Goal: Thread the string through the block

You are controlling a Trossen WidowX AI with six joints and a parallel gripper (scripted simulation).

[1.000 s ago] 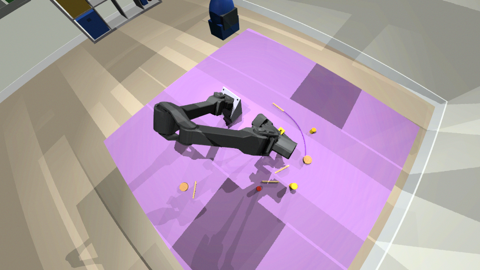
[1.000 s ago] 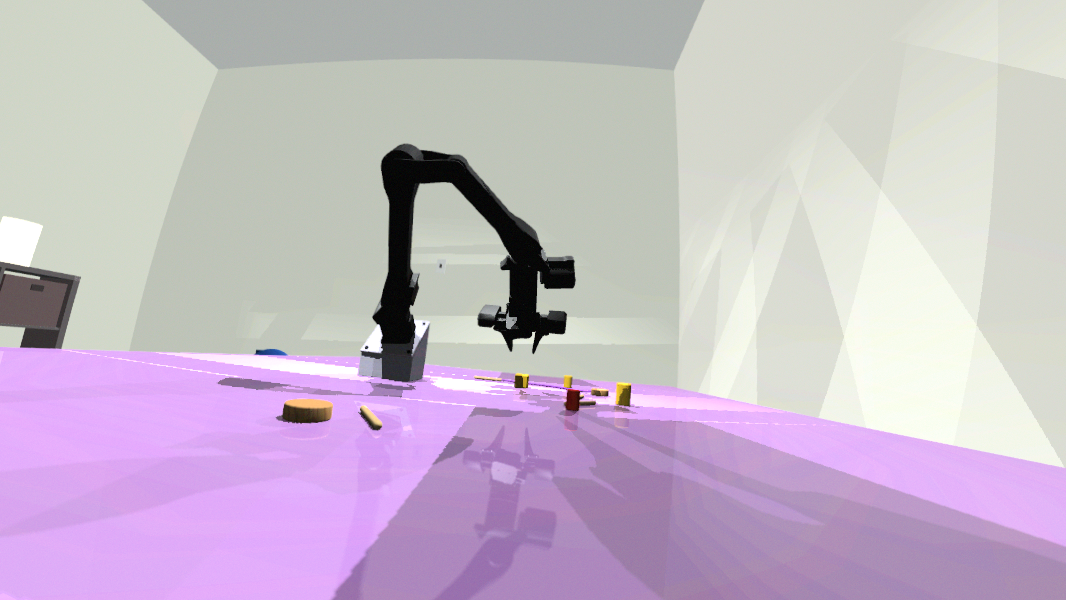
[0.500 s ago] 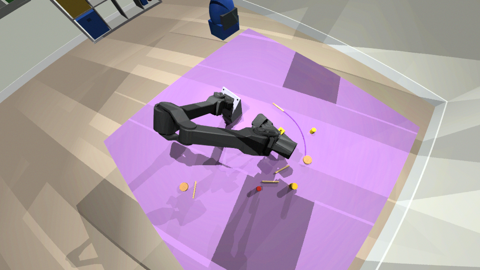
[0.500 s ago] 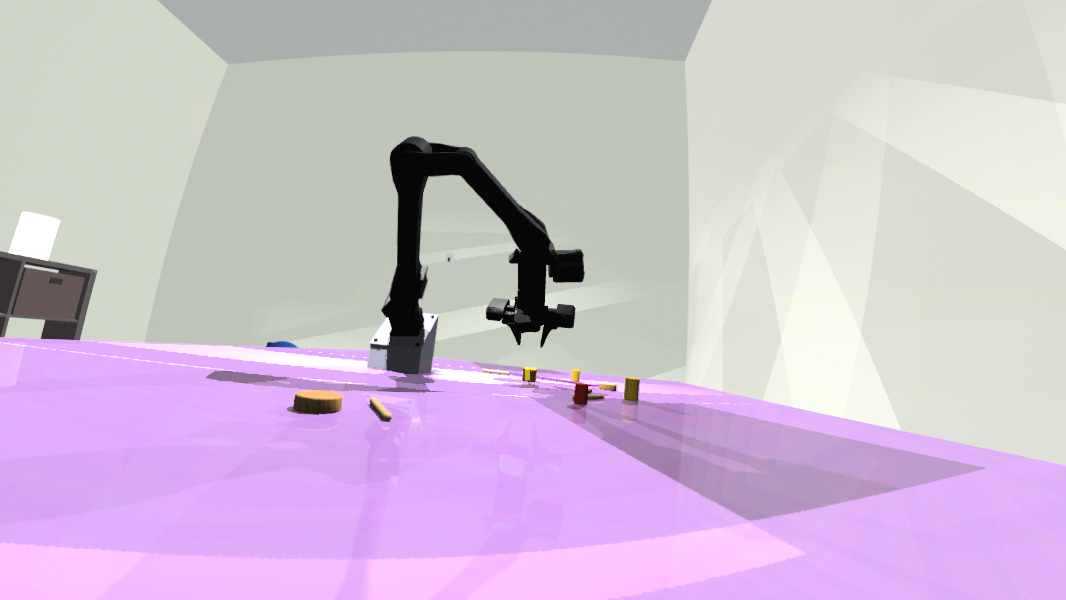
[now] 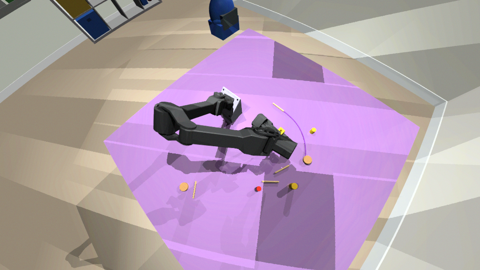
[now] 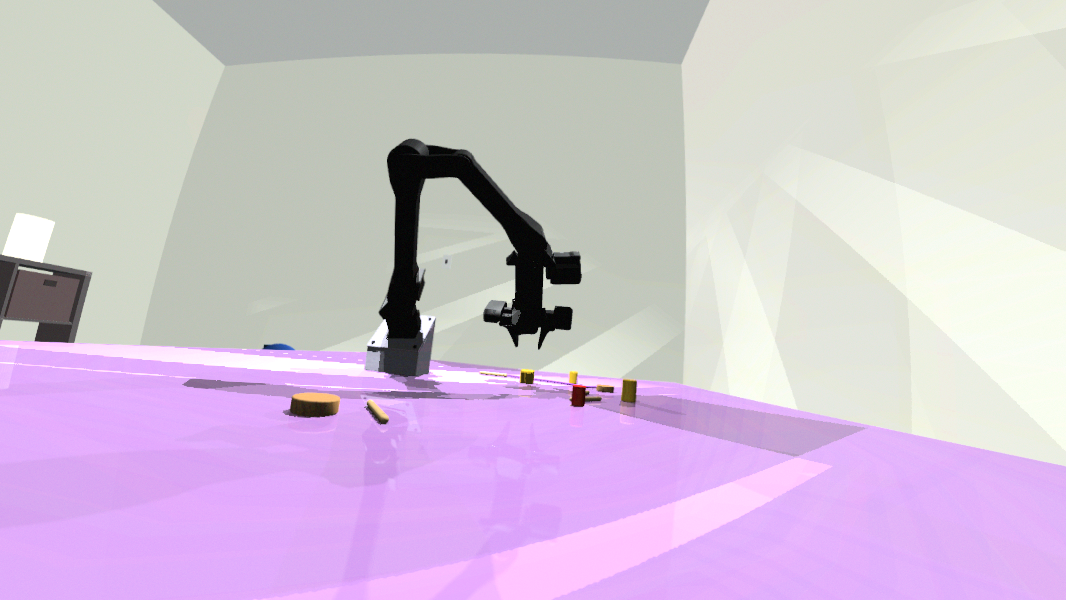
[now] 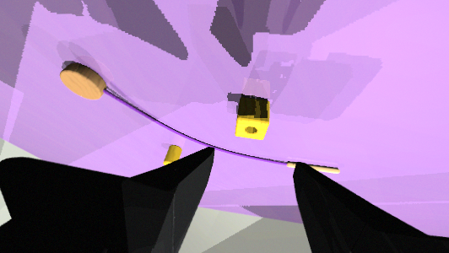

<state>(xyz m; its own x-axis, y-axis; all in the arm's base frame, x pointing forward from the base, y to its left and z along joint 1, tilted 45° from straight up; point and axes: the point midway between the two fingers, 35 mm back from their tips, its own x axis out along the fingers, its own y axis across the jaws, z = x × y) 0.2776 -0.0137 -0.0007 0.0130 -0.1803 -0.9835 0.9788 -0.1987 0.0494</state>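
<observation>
The yellow wooden block lies 7 cm below my gripper tip, 4 cm to the left of it and 1 cm ahead of it. Also, from my gripper tip: thin stick: 17 cm to the left, 8 cm below, 7 cm behind; then red piece: 24 cm to the right, 7 cm below, 7 cm ahead.
</observation>
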